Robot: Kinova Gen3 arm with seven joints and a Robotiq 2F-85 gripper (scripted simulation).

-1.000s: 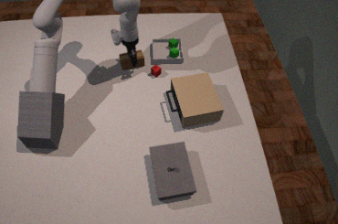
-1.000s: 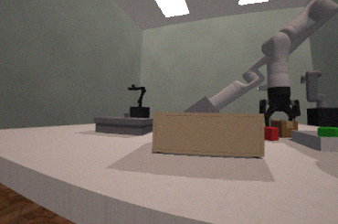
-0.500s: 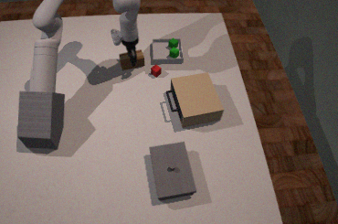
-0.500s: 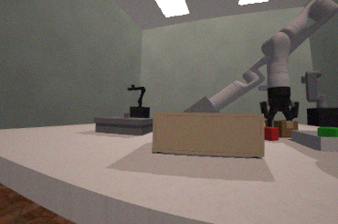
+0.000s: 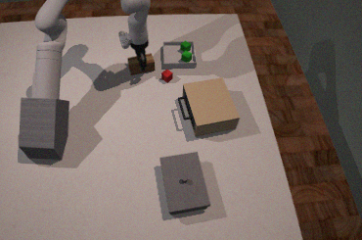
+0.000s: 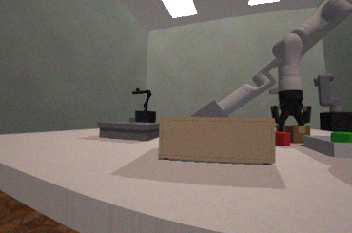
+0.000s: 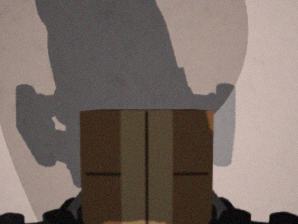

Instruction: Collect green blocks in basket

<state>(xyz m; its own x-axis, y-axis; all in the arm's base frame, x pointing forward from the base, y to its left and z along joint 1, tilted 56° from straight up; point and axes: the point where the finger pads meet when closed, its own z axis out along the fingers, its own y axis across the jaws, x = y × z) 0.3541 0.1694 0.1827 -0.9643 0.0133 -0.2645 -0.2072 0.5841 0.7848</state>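
Right now my hand is 20 mm past the blue block and 10 mm above it. Also, from my hand: basket: 170 mm ahead, 60 mm to the left, 20 mm below; then cardboard box: right at my hand; then red block: 110 mm ahead, 70 mm to the right, 10 mm below.
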